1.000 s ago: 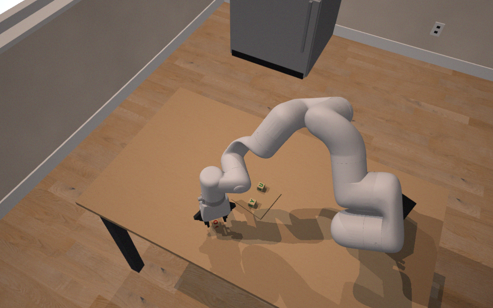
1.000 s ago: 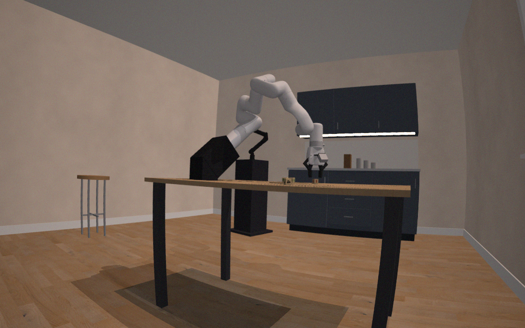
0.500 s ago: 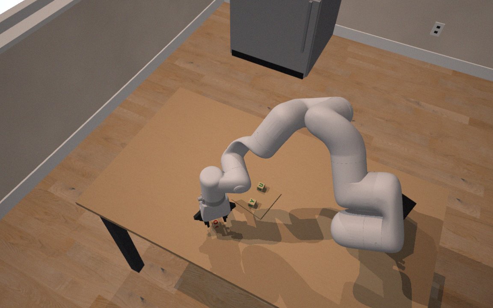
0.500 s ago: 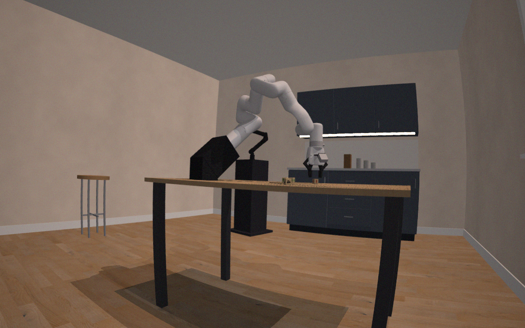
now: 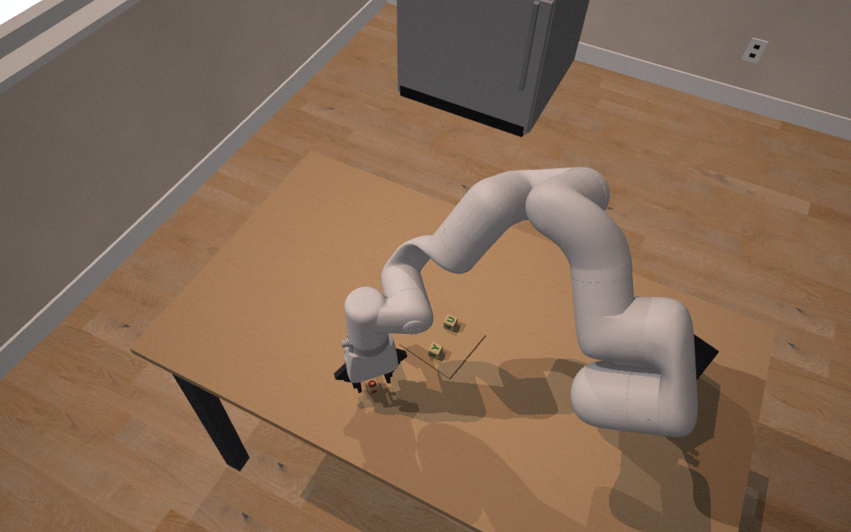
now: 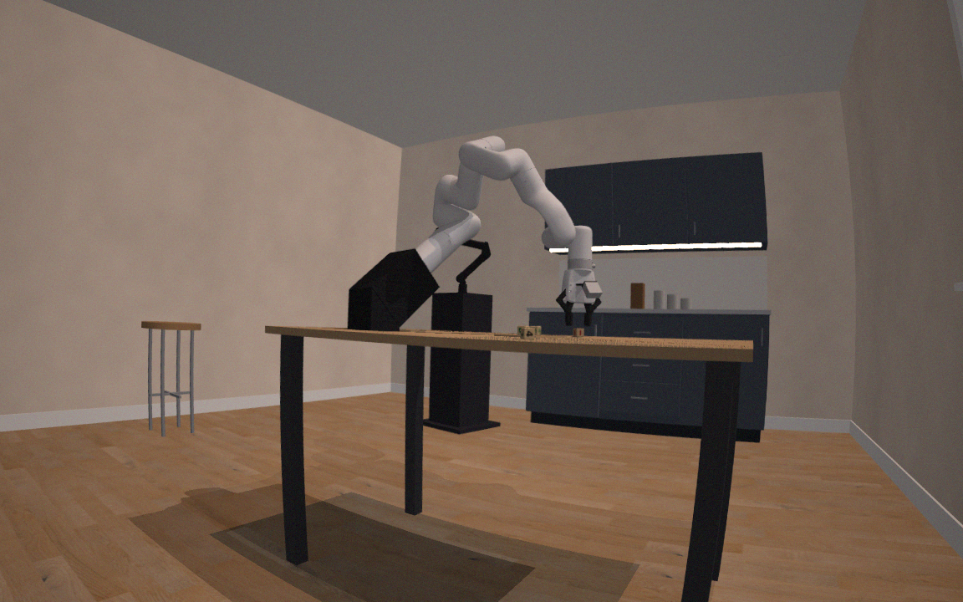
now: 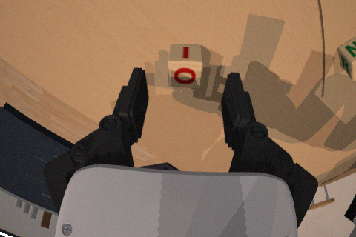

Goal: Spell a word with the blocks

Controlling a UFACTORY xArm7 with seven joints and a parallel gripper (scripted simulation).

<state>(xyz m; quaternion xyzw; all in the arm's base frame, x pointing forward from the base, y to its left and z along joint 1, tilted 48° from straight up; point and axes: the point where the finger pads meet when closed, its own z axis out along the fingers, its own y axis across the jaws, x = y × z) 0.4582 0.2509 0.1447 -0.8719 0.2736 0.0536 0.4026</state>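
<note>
The O block is 40 mm below my hand. Round my hand: Y block (50 mm behind, 150 mm to the right, 30 mm below); then mat (40 mm behind, 190 mm to the right, 50 mm below); then U block (40 mm behind, 230 mm to the right, 30 mm below).
</note>
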